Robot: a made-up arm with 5 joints. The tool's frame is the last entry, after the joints. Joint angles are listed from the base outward.
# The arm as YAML. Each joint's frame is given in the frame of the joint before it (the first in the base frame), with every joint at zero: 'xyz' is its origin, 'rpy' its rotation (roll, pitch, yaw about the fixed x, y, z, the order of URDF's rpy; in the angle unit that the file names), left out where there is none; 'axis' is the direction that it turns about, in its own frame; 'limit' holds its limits. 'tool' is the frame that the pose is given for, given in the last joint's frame.
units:
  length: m
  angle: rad
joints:
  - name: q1
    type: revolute
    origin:
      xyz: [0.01, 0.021, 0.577]
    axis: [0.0, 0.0, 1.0]
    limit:
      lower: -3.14
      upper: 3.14
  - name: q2
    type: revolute
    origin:
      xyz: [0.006, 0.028, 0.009]
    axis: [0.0, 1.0, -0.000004]
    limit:
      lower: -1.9
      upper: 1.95
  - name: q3
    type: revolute
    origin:
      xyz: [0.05, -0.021, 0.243]
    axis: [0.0, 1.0, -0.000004]
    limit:
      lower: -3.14
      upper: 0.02
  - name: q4
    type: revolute
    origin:
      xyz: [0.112, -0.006, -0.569]
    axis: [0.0, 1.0, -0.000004]
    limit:
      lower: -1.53
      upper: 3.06
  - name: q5
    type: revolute
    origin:
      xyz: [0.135, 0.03, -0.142]
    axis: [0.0, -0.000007, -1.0]
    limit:
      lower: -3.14
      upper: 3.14
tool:
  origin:
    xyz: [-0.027, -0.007, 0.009]
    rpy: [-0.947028, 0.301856, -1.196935]
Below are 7 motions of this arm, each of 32 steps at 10 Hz.
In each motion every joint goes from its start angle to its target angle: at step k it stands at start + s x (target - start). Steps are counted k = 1, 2, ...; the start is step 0. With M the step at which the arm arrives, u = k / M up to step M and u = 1 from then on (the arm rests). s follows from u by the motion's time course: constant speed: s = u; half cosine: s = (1 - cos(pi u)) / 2; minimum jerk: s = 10 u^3 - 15 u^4 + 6 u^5.
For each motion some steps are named. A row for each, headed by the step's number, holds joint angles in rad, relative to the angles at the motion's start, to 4 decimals.
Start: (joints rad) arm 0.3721 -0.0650 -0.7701 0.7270 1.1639
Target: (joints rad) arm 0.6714 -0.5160 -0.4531 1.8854 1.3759
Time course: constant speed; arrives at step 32
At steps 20, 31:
20: 0.1871 -0.2819 0.1981 0.7240 0.1325
31: 0.2899 -0.4369 0.3071 1.1222 0.2054

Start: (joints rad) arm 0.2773 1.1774 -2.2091 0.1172 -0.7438
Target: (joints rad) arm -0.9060 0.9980 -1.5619 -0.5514 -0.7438
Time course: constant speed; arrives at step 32
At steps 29, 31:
29: -1.0724 -0.1626 0.5865 -0.6059 0.0000
31: -1.1463 -0.1738 0.6270 -0.6477 0.0000

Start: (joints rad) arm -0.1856 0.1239 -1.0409 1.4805 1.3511
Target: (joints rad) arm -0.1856 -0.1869 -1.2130 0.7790 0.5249
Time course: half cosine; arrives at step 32
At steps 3, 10, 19, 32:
3: 0.0000 -0.0067 -0.0037 -0.0151 -0.0178
10: 0.0000 -0.0691 -0.0382 -0.1559 -0.1836
19: 0.0000 -0.2005 -0.1110 -0.4526 -0.5330
32: 0.0000 -0.3108 -0.1721 -0.7015 -0.8262

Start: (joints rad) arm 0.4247 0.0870 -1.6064 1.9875 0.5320
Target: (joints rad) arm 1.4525 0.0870 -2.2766 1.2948 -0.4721
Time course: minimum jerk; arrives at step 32
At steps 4, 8, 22, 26, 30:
4: 0.0165 0.0000 -0.0108 -0.0111 -0.0161
8: 0.1064 0.0000 -0.0694 -0.0717 -0.1039
22: 0.8428 0.0000 -0.5496 -0.5680 -0.8234
26: 0.9777 0.0000 -0.6375 -0.6589 -0.9551
30: 1.0255 0.0000 -0.6687 -0.6912 -1.0019

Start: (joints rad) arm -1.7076 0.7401 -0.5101 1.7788 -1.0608
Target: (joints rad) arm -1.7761 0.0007 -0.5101 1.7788 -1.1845
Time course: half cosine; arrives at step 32
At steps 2, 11, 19, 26, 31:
2: -0.0007 -0.0071 0.0000 0.0000 -0.0012
11: -0.0181 -0.1954 0.0000 0.0000 -0.0327
19: -0.0442 -0.4770 0.0000 0.0000 -0.0798
26: -0.0627 -0.6771 0.0000 0.0000 -0.1133
31: -0.0683 -0.7376 0.0000 0.0000 -0.1234

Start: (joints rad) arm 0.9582 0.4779 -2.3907 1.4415 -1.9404
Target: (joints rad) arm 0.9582 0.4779 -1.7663 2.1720 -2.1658
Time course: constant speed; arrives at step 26
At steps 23, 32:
23: 0.0000 0.0000 0.5524 0.6462 -0.1994
32: 0.0000 0.0000 0.6244 0.7305 -0.2254

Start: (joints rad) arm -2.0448 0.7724 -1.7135 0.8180 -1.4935
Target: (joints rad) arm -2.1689 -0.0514 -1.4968 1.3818 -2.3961
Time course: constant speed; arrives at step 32
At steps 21, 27, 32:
21: -0.0814 -0.5406 0.1422 0.3700 -0.5923
27: -0.1047 -0.6951 0.1828 0.4757 -0.7616
32: -0.1241 -0.8238 0.2167 0.5638 -0.9026

